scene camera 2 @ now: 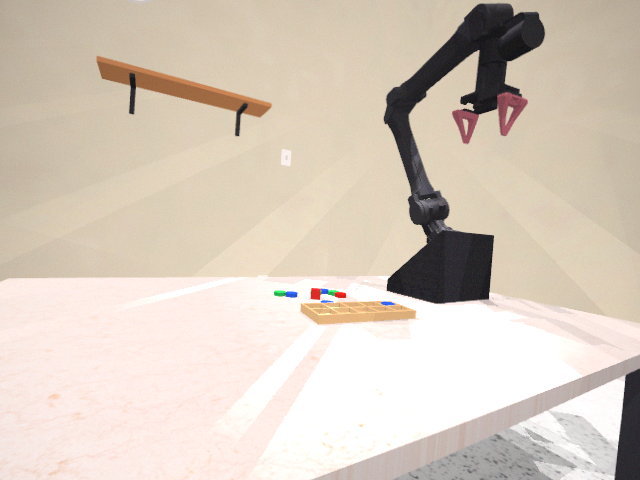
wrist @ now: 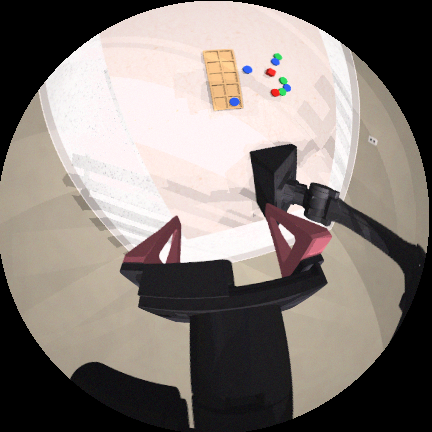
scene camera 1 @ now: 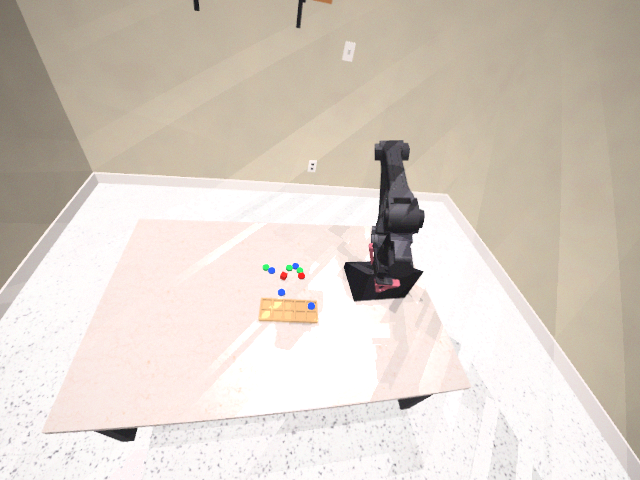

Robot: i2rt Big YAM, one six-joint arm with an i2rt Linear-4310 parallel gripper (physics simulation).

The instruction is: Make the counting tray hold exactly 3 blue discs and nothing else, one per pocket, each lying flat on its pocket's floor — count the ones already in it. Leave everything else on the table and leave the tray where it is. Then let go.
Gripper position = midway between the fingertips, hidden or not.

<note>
The gripper (scene camera 2: 483,139) is open, holding nothing. Further things: a wooden counting tray (scene camera 2: 334,312).
The wooden counting tray is seen too in the wrist view (wrist: 220,64) and in scene camera 1 (scene camera 1: 271,309). The gripper shows as well in the wrist view (wrist: 222,213) and in scene camera 1 (scene camera 1: 375,277).
</note>
